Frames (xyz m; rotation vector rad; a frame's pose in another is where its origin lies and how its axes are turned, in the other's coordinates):
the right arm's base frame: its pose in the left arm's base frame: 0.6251 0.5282 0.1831 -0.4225 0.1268 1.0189
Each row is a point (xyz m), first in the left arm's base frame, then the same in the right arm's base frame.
Working: the left arm's base frame: its pose in the right arm's base frame: -0.6953 0.3422 -0.3205 0.4225 -0.1268 -1.0189

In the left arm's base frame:
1: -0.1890 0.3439 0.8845
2: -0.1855 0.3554 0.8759
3: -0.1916 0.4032 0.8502
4: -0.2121 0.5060 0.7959
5: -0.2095 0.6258 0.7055
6: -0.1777 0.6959 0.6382
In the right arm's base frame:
1: -0.7822 0.4074 0.6410
2: -0.7686 0.4121 0.6374
3: -0.7261 0.4461 0.6336
4: -0.6387 0.5252 0.6270
5: -0.5150 0.6027 0.5921
6: -0.4224 0.6265 0.5557

